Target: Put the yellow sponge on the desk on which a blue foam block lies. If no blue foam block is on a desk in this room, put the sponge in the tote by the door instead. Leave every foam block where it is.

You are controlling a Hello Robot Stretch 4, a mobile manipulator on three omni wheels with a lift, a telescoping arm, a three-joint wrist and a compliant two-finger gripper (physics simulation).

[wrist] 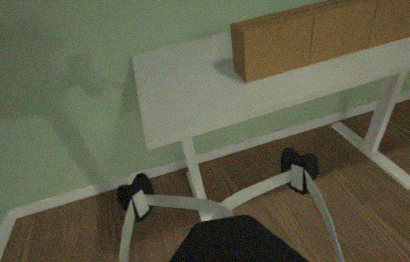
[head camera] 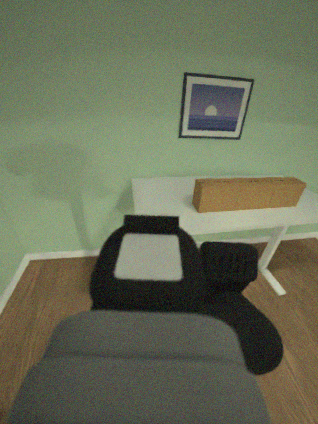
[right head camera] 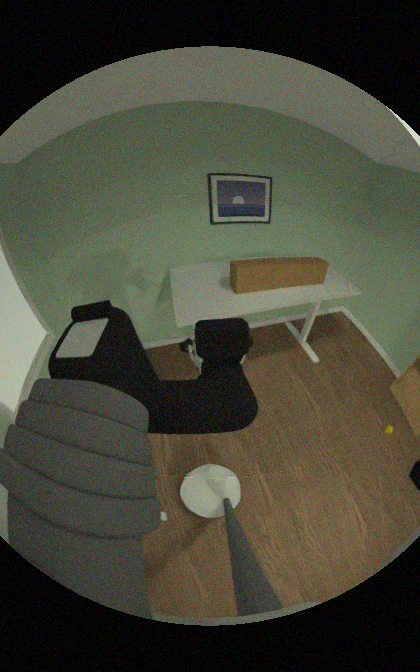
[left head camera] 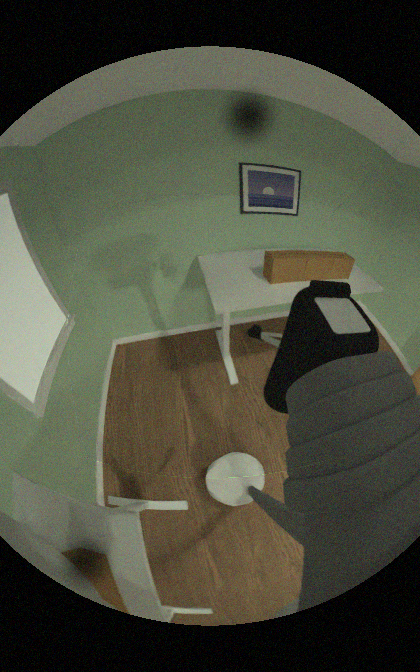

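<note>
My gripper (wrist: 216, 175) is open and empty, its two black fingertips wide apart, in front of and below the edge of a white desk (head camera: 162, 200) (left head camera: 227, 282) (right head camera: 200, 295) (wrist: 175, 100). In the right head view it is partly hidden behind the wrist. No blue foam block shows on the visible part of this desk top; the strip behind the brown box is hidden. A small yellow thing (right head camera: 389, 429) lies on the floor at the far right; it is too small to tell if it is the sponge. The tote does not show.
A long brown box (head camera: 245, 195) (left head camera: 305, 267) (right head camera: 280, 275) (wrist: 280, 50) stands on the desk. Another white desk (left head camera: 131, 545) with a brown thing (left head camera: 102, 575) is at lower left. A white disc (left head camera: 230, 467) (right head camera: 200, 492) is near my base. A wooden piece (right head camera: 411, 395) and black object (right head camera: 416, 475) are at right.
</note>
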